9 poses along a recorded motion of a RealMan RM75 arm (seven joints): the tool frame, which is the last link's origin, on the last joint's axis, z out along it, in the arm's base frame.
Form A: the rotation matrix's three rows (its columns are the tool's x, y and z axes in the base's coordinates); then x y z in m. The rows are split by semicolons.
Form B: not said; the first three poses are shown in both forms.
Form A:
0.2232, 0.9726, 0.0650; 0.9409, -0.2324, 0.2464; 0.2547, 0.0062, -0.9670; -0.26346, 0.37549, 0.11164
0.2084, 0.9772, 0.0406; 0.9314, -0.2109, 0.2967; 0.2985, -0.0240, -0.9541; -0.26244, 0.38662, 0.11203
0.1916, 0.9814, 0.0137; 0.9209, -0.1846, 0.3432; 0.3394, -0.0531, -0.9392; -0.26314, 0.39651, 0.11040
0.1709, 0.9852, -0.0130; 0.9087, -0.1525, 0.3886; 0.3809, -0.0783, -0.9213; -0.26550, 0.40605, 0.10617
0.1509, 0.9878, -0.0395; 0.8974, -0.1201, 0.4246; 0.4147, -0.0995, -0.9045; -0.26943, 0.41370, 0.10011
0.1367, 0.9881, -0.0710; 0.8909, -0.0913, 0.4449; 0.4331, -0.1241, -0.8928; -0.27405, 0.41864, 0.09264
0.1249, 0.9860, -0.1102; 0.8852, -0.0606, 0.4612; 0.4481, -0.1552, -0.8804; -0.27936, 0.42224, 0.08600
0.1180, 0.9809, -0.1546; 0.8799, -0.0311, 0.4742; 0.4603, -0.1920, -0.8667; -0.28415, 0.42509, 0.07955
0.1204, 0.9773, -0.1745; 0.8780, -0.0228, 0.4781; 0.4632, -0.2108, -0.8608; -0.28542, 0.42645, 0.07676
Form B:
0.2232, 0.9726, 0.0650, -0.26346; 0.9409, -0.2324, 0.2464, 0.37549; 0.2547, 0.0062, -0.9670, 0.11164; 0, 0, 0, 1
0.2084, 0.9772, 0.0406, -0.26244; 0.9314, -0.2109, 0.2967, 0.38662; 0.2985, -0.0240, -0.9541, 0.11203; 0, 0, 0, 1
0.1916, 0.9814, 0.0137, -0.26314; 0.9209, -0.1846, 0.3432, 0.39651; 0.3394, -0.0531, -0.9392, 0.11040; 0, 0, 0, 1
0.1709, 0.9852, -0.0130, -0.26550; 0.9087, -0.1525, 0.3886, 0.40605; 0.3809, -0.0783, -0.9213, 0.10617; 0, 0, 0, 1
0.1509, 0.9878, -0.0395, -0.26943; 0.8974, -0.1201, 0.4246, 0.41370; 0.4147, -0.0995, -0.9045, 0.10011; 0, 0, 0, 1
0.1367, 0.9881, -0.0710, -0.27405; 0.8909, -0.0913, 0.4449, 0.41864; 0.4331, -0.1241, -0.8928, 0.09264; 0, 0, 0, 1
0.1249, 0.9860, -0.1102, -0.27936; 0.8852, -0.0606, 0.4612, 0.42224; 0.4481, -0.1552, -0.8804, 0.08600; 0, 0, 0, 1
0.1180, 0.9809, -0.1546, -0.28415; 0.8799, -0.0311, 0.4742, 0.42509; 0.4603, -0.1920, -0.8667, 0.07955; 0, 0, 0, 1
0.1204, 0.9773, -0.1745, -0.28542; 0.8780, -0.0228, 0.4781, 0.42645; 0.4632, -0.2108, -0.8608, 0.07676; 0, 0, 0, 1

